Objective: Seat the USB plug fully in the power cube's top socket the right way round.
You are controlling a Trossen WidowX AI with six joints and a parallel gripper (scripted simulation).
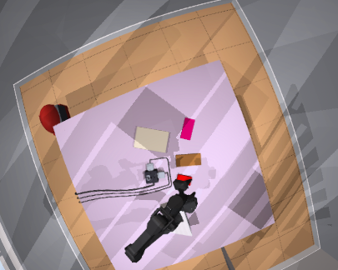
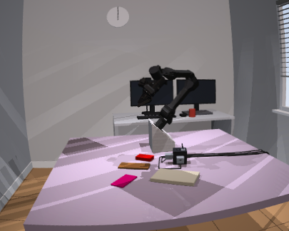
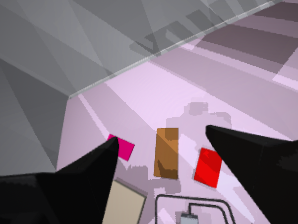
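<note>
Right now my gripper tip is 70 mm short of the metal USB plug, 230 mm to the right of it and 230 mm above it. The rest, counted from my gripper tip: brown block: 70 mm ahead, 40 mm to the right, 320 mm below; USB socket: 70 mm ahead, 230 mm to the left, 260 mm below; red block: 40 mm behind, 40 mm to the left, 320 mm below.
</note>
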